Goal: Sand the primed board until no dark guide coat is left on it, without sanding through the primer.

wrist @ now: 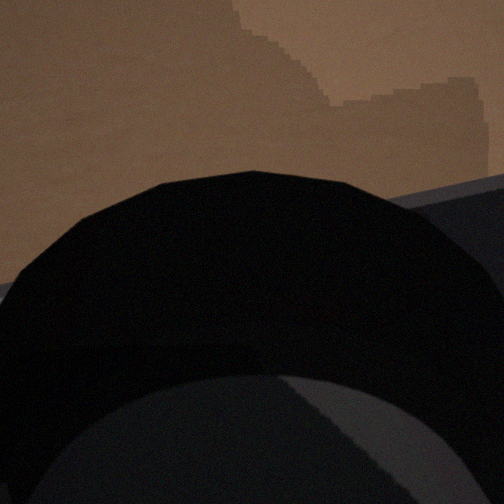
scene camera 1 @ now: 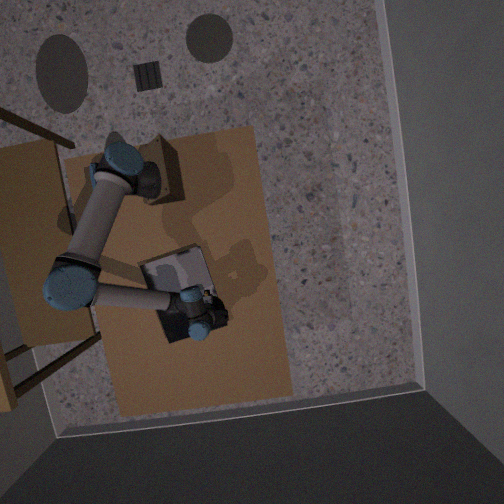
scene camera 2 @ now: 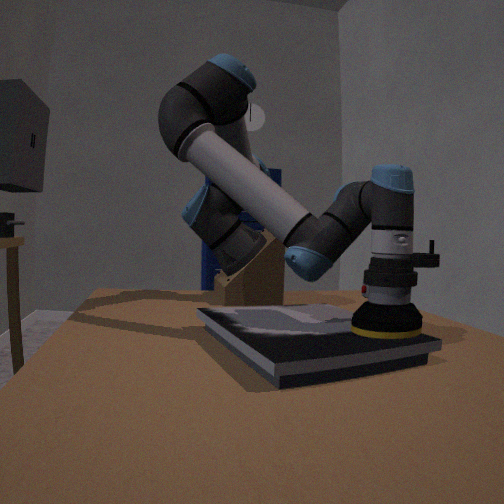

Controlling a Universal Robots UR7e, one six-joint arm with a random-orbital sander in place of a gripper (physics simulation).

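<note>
The primed board (scene camera 2: pixel 315 340) lies flat on the brown table top. Its far part is sanded to light grey (scene camera 2: pixel 290 317), and a dark guide coat band (scene camera 2: pixel 320 345) covers the near part. In the overhead view the board (scene camera 1: pixel 180 290) shows the light area (scene camera 1: pixel 177 270) and the dark area (scene camera 1: pixel 172 325), partly hidden by the arm. The sander (scene camera 2: pixel 386 320) stands upright with its yellow-rimmed pad resting on the board's right near corner; it also shows in the overhead view (scene camera 1: pixel 210 312). In the wrist view the black sander housing (wrist: pixel 250 280) fills the frame, with the board's edge (wrist: pixel 450 200) beside it.
The arm's base sits on a wooden block (scene camera 2: pixel 255 280) behind the board, also seen from above (scene camera 1: pixel 165 170). A second wooden table (scene camera 1: pixel 25 240) stands to the left. A dark box (scene camera 2: pixel 20 135) hangs at the left. Walls close the room's right and near sides.
</note>
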